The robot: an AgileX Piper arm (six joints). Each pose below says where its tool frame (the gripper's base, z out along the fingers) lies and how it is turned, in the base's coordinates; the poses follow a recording.
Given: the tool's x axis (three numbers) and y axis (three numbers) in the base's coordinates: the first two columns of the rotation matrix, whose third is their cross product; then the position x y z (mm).
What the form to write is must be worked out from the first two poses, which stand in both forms.
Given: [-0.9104 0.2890 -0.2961 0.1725 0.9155 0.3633 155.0 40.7 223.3]
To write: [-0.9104 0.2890 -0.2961 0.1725 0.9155 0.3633 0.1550 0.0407 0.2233]
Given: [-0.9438 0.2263 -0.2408 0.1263 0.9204 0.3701 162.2 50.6 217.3]
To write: [-0.9438 0.2263 -0.2408 0.1263 0.9204 0.3701 0.1622 0.0506 0.2173]
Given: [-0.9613 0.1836 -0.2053 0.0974 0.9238 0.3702 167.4 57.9 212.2]
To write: [-0.9613 0.1836 -0.2053 0.0974 0.9238 0.3702 0.1674 0.0579 0.2122]
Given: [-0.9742 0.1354 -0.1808 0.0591 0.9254 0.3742 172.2 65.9 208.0]
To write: [-0.9742 0.1354 -0.1808 0.0591 0.9254 0.3742 0.1722 0.0659 0.2080]
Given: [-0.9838 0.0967 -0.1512 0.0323 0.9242 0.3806 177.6 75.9 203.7]
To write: [-0.9838 0.0967 -0.1512 0.0323 0.9242 0.3806 0.1776 0.0759 0.2037]
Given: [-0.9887 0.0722 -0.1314 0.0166 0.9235 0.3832 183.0 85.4 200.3]
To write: [-0.9887 0.0722 -0.1314 0.0166 0.9235 0.3832 0.1830 0.0854 0.2003]
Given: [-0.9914 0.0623 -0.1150 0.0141 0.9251 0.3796 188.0 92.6 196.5]
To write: [-0.9914 0.0623 -0.1150 0.0141 0.9251 0.3796 0.1880 0.0926 0.1965]
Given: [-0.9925 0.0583 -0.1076 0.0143 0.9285 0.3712 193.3 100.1 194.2]
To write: [-0.9925 0.0583 -0.1076 0.0143 0.9285 0.3712 0.1933 0.1001 0.1942]
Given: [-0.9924 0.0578 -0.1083 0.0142 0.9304 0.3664 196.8 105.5 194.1]
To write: [-0.9924 0.0578 -0.1083 0.0142 0.9304 0.3664 0.1968 0.1055 0.1941]
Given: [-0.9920 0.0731 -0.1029 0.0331 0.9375 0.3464 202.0 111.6 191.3]
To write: [-0.9920 0.0731 -0.1029 0.0331 0.9375 0.3464 0.2020 0.1116 0.1913]
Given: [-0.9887 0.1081 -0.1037 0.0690 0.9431 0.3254 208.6 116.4 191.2]
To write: [-0.9887 0.1081 -0.1037 0.0690 0.9431 0.3254 0.2086 0.1164 0.1912]
